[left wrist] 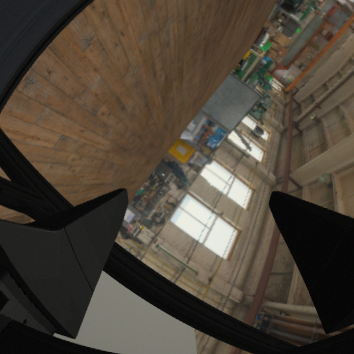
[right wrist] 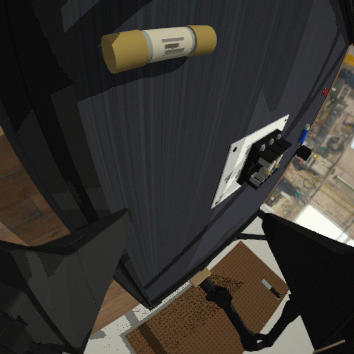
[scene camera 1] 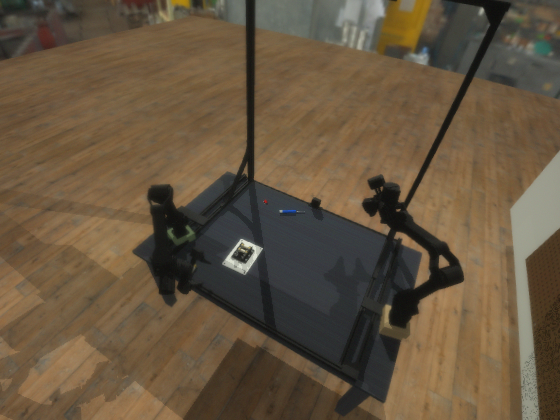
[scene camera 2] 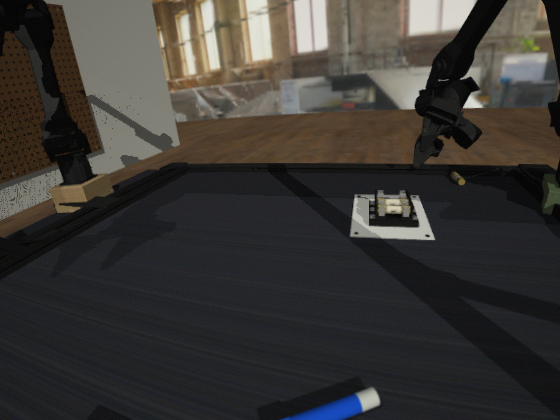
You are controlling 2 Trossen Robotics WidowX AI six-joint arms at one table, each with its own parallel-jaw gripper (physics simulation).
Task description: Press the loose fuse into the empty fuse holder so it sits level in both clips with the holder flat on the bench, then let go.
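Places are measured from the left arm's base along level axes (x ahead, y left, z up), in millimetres.
Pixels of known places: left gripper, between the fingertips: (left wrist: 200, 197) (scene camera 1: 379, 187); right gripper, between the fingertips: (right wrist: 198, 218) (scene camera 1: 207, 273) (scene camera 2: 418, 160); left arm's base, origin of its link: (right wrist: 202, 280) (scene camera 1: 397, 319) (scene camera 2: 79, 180); right arm's base, origin of its link: (scene camera 1: 180, 232).
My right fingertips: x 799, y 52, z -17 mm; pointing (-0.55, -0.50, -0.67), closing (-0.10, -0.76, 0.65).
For each thing: its top centre in the pictures, then the offset to it from my right fingertips. "spot": a spot on its surface instead.
- loose fuse, centre of its top: (right wrist: 174, 44) (scene camera 2: 458, 175) dx +85, dy -15, dz -32 mm
- cream fuse, centre of its top: (scene camera 2: 394, 205) dx -96, dy -204, dz -13 mm
- blue screwdriver, centre of its top: (right wrist: 303, 138) (scene camera 1: 292, 210) dx -235, dy -536, dz -32 mm
- small red thing, centre of its top: (right wrist: 326, 91) (scene camera 1: 265, 201) dx -67, dy -557, dz -38 mm
- small black block, a spot on its surface: (right wrist: 303, 152) (scene camera 1: 314, 203) spot: dx -337, dy -618, dz -16 mm
The loose fuse (scene camera 2: 457, 178) (right wrist: 160, 47), with brass caps and a cream label, lies on the dark table, right of and behind the holder in scene camera 2. The black fuse holder (scene camera 1: 243, 252) (scene camera 2: 394, 220) (right wrist: 266, 157) sits on a white plate (scene camera 1: 233, 267) (scene camera 2: 367, 231) (right wrist: 227, 167); a cream fuse (scene camera 2: 393, 206) is in its front clips, and metal clips rise behind. My right gripper (scene camera 1: 202, 262) (scene camera 2: 426, 157) (right wrist: 198, 218) is open and empty above the table, apart from the loose fuse. My left gripper (scene camera 1: 366, 204) (left wrist: 200, 197) is open and empty, raised far from the holder.
A blue screwdriver (scene camera 1: 289, 212) (scene camera 2: 330, 409) (right wrist: 304, 134) lies on the table. A small red thing (scene camera 1: 265, 202) (right wrist: 325, 92) and a small black block (scene camera 1: 315, 202) (right wrist: 303, 152) are near the far edge in scene camera 1. Black frame posts (scene camera 1: 250, 100) rise beside the table.
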